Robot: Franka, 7 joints.
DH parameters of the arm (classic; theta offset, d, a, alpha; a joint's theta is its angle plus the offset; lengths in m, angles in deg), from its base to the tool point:
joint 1: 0 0.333 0 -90
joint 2: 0 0 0 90
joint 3: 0 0.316 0.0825 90
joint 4: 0 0 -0.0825 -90
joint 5: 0 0.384 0 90
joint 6: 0 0 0.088 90
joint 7: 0 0.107 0 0
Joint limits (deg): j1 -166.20..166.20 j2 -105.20..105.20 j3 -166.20..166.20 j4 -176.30..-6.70 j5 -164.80..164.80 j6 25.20..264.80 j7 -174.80..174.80
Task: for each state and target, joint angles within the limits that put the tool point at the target. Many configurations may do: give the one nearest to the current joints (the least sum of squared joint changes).
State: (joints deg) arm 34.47 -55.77 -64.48 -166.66 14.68 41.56 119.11
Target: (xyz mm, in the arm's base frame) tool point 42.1 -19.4 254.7
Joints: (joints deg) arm 44.16 -48.00 -106.77 -176.30 -13.60 48.18 119.11
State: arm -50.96 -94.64 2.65 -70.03 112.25 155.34 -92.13
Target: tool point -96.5 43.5 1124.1
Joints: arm -47.31 -48.03 -2.23 -65.25 111.19 149.96 -92.13
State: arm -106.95 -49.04 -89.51 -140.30 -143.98 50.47 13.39
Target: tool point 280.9 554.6 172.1
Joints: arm -150.71 -60.34 -129.60 -109.01 -142.64 55.22 13.39
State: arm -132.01 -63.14 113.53 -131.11 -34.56 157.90 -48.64
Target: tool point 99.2 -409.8 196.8
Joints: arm -160.83 -72.62 103.65 -149.67 -34.41 151.89 -48.64
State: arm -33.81 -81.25 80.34 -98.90 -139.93 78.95 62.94
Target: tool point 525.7 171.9 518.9
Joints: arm -82.05 -68.68 83.08 -127.13 -137.80 90.77 62.94
